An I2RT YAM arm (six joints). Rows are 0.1 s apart.
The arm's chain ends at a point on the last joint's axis. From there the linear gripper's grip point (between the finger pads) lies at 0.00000 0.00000 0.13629 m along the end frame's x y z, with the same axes.
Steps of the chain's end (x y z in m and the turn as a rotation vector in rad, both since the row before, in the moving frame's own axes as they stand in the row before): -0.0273, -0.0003, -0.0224, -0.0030, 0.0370, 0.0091; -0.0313, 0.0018, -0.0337, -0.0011, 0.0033, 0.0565; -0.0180, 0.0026, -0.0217, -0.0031, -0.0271, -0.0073; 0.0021, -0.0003, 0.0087, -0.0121, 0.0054, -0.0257; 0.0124, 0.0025, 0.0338, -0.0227, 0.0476, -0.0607; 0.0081, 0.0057, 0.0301, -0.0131, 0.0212, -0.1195; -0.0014, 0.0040, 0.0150, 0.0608, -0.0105, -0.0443; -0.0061, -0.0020, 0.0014, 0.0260, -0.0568, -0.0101; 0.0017, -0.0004, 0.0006, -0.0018, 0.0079, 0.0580
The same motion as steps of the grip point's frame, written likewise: -0.0223, 0.0001, -0.0225, -0.0030, 0.0370, 0.0091; -0.0309, 0.0020, -0.0337, -0.0011, 0.0033, 0.0565; -0.0217, 0.0030, -0.0218, -0.0031, -0.0271, -0.0073; 0.0029, 0.0013, 0.0087, -0.0121, 0.0054, -0.0257; 0.0190, 0.0054, 0.0336, -0.0227, 0.0476, -0.0607; 0.0111, 0.0073, 0.0301, -0.0131, 0.0212, -0.1195; -0.0030, -0.0042, 0.0147, 0.0608, -0.0105, -0.0443; -0.0139, -0.0055, 0.0011, 0.0260, -0.0568, -0.0101; 0.0028, -0.0001, 0.0006, -0.0018, 0.0079, 0.0580
